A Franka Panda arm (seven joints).
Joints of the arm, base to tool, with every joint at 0 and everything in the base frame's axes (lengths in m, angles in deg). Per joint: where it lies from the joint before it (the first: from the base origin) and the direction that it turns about. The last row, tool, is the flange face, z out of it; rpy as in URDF.
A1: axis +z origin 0 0 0.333
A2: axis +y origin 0 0 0
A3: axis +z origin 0 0 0.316
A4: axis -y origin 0.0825 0 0
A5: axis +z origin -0.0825 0 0.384
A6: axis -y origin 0 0 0
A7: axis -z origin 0.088 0 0
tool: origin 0 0 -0.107 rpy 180 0 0
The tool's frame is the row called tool.
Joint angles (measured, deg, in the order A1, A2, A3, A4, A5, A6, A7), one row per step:
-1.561 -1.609 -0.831 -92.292 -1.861 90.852 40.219
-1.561 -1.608 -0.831 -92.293 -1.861 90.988 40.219
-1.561 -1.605 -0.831 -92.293 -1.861 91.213 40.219
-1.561 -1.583 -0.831 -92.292 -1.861 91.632 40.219
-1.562 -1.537 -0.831 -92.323 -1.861 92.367 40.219
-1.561 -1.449 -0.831 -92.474 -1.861 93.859 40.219
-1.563 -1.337 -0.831 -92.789 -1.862 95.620 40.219
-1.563 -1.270 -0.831 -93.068 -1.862 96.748 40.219
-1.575 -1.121 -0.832 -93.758 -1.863 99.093 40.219
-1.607 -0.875 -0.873 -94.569 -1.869 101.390 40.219
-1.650 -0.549 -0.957 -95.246 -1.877 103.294 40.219
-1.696 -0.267 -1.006 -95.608 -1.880 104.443 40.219
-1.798 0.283 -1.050 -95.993 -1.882 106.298 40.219
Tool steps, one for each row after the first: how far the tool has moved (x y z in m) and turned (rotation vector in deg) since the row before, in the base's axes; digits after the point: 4 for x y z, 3 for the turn. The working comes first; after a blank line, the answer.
Tool pose at each row, in the base's axes (x y z in m, rotation vector in deg; the steps are taken from these numbers as rounded here):
0.5462 -0.0264 0.6224 166.140 -64.752 1.175
0.5465 -0.0264 0.6226 166.181 -64.764 1.373
0.5469 -0.0264 0.6229 166.247 -64.783 1.701
0.5478 -0.0264 0.6234 166.365 -64.818 2.288
0.5494 -0.0264 0.6238 166.556 -64.872 3.262
0.5525 -0.0265 0.6241 166.910 -64.961 5.123
0.5560 -0.0265 0.6233 167.268 -65.045 7.112
0.5582 -0.0265 0.6222 167.472 -65.084 8.282
0.5625 -0.0267 0.6189 -167.183 64.906 -10.502
0.5671 -0.0275 0.6136 -166.697 64.748 -12.312
0.5712 -0.0288 0.6080 -166.306 64.727 -13.626
0.5741 -0.0298 0.6041 -166.074 64.745 -14.361
0.5792 -0.0314 0.5986 -165.652 64.746 -15.697

0.0003 0.0000 0.0002 -0.005 -0.134 0.005
0.0004 0.0000 0.0003 -0.010 -0.222 0.008
0.0009 0.0000 0.0005 -0.016 -0.397 0.013
0.0016 0.0000 0.0004 -0.028 -0.657 0.023
0.0031 -0.0001 0.0003 -0.053 -1.251 0.049
0.0035 0.0000 -0.0008 -0.057 -1.332 0.054
0.0022 0.0000 -0.0011 -0.032 -0.781 0.037
0.0043 -0.0002 -0.0033 -0.064 -1.503 0.063
0.0046 -0.0008 -0.0053 -0.057 -1.237 0.001
0.0041 -0.0013 -0.0056 -0.048 -0.899 -0.065
0.0029 -0.0010 -0.0039 -0.028 -0.503 -0.057
0.0051 -0.0016 -0.0055 -0.050 -0.918 -0.085

